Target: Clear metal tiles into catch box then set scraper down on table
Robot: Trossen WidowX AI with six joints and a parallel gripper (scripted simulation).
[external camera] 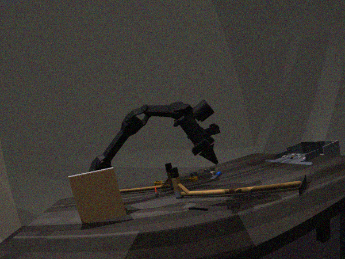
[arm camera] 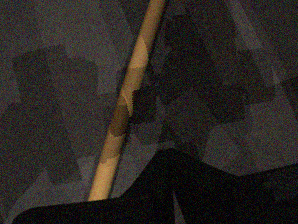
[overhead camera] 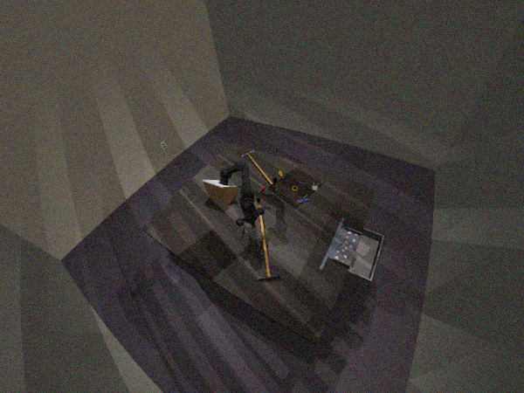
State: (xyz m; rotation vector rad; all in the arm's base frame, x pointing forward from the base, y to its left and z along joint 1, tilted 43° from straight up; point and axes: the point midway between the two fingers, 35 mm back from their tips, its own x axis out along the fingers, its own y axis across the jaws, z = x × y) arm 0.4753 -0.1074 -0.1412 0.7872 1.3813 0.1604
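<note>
Now: the long scraper 9 cm below my gripper tip, 5 cm ahead of it and 2 cm to the left of it. From my gripper tip the other things lie so: red-handled tool: 38 cm to the left, 26 cm behind, 14 cm below; blue piece: 48 cm to the left, 14 cm below, 9 cm ahead; yellow ring: 55 cm to the left, 14 cm below, 3 cm behind.
</note>
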